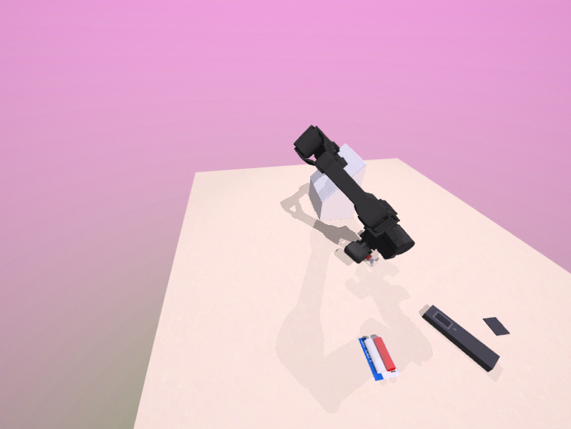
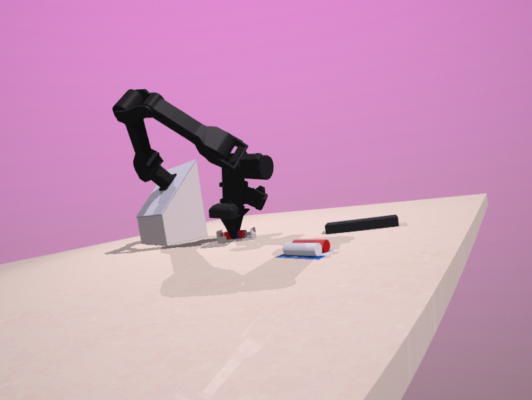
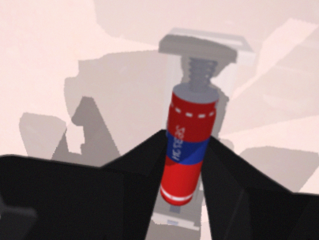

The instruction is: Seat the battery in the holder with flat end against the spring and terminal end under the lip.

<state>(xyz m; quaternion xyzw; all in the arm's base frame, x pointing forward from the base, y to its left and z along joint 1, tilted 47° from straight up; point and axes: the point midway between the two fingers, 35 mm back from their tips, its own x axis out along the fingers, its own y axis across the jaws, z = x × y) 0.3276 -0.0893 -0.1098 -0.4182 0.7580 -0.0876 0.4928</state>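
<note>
Now: the battery 1 cm above my gripper tip. The rest, counted from my gripper tip: small dark plate: 28 cm ahead, 27 cm to the left, 1 cm below; blister card: 31 cm ahead, 8 cm to the right; long dark bar: 29 cm ahead, 14 cm to the left, 1 cm above.
</note>
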